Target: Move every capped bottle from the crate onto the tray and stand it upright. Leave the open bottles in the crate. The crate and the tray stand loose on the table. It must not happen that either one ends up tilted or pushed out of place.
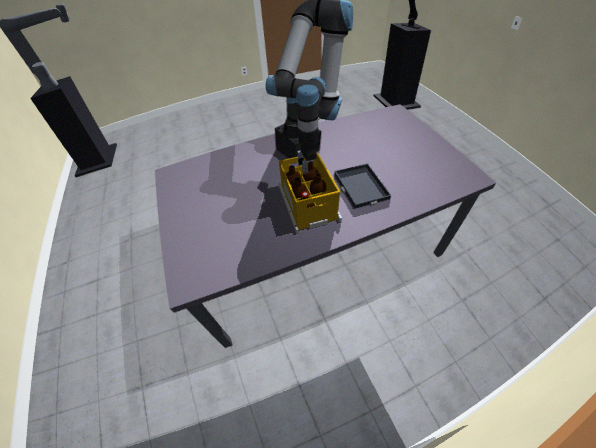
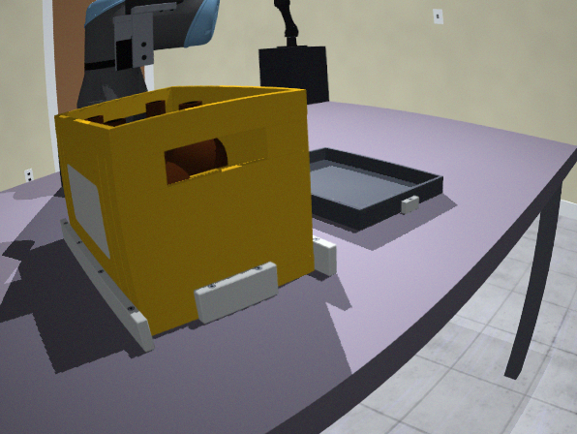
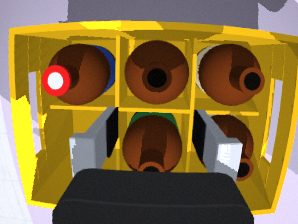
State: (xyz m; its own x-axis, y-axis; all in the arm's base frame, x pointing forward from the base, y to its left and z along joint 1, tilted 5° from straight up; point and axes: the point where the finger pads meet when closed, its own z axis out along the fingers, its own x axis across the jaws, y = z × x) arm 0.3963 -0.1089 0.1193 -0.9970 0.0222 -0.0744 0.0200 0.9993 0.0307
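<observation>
Now: hand 15 cm above the yellow crate and 2 cm to the right of it. Round my hand: dark tray (31 cm to the left, 22 cm below, 2 cm behind).
</observation>
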